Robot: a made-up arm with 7 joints.
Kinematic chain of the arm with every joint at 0, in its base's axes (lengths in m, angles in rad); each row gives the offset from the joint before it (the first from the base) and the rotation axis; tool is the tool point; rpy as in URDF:
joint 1: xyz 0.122 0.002 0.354 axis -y
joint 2: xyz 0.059 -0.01 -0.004 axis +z
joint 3: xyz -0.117 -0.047 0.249 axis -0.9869 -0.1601 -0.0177
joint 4: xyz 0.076 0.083 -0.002 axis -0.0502 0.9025 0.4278
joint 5: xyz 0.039 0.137 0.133 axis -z
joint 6: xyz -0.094 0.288 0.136 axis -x
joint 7: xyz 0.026 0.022 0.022 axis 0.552 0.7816 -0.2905
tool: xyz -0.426 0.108 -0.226 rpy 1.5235 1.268 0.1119
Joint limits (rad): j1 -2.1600..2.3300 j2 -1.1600..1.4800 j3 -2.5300..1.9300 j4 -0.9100..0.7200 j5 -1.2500..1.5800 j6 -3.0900..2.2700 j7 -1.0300..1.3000
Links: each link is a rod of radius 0.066 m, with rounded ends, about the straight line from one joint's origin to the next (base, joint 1, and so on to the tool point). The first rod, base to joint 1, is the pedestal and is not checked.
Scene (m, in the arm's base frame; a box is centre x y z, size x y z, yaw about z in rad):
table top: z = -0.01
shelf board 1: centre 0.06 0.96 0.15 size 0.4 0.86 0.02 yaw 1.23
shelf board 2: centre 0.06 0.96 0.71 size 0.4 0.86 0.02 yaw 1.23
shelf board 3: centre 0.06 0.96 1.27 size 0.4 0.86 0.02 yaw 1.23
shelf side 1: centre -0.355 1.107 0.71 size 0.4 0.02 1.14 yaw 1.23
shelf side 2: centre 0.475 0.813 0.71 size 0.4 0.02 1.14 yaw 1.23
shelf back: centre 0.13 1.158 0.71 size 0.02 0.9 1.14 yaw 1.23
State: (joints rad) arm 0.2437 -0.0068 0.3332 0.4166 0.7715 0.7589 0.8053
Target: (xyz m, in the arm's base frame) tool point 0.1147 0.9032 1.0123
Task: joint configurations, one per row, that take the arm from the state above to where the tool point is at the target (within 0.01 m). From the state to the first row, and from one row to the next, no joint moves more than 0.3 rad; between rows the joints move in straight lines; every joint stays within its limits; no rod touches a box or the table.
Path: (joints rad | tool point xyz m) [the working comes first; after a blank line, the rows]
Joints at the target: 0.2680 -0.0935 -0.1366 0.3556 0.7148 0.5940 0.9518
Straight joint move there: touches shelf board 2.

1: 0.1946 -0.0721 0.3588 0.3942 0.7586 0.7975 0.5406 | 0.0968 0.8519 0.3967
2: 0.1456 -0.1375 0.3843 0.3719 0.7457 0.8360 0.2759 | 0.0550 0.7570 0.3791
3: 0.0965 -0.2028 0.4099 0.3495 0.7328 0.8746 0.0111 | 0.0203 0.6547 0.3969
4: 0.0474 -0.2681 0.4355 0.3271 0.7199 0.9132 -0.2536 | 0.0026 0.5525 0.4478
5: -0.0370 -0.2138 0.1818 0.3670 0.6421 0.9119 -0.1272 | -0.0331 0.5975 0.6126
6: -0.1214 -0.1596 -0.0719 0.4069 0.5643 0.9107 -0.0009 | -0.0444 0.5925 0.8075
7: -0.2058 -0.1053 -0.3255 0.4468 0.4865 0.9095 0.1255 | -0.0187 0.5270 1.0123
8: -0.0478 -0.1013 -0.2625 0.4164 0.5626 0.8043 0.4009 | -0.0176 0.7113 0.9776
9: 0.1101 -0.0974 -0.1996 0.3860 0.6387 0.6991 0.6764 | 0.0406 0.8420 0.9695
10: 0.2680 -0.0935 -0.1366 0.3556 0.7148 0.5940 0.9518 | 0.1148 0.9032 1.0123

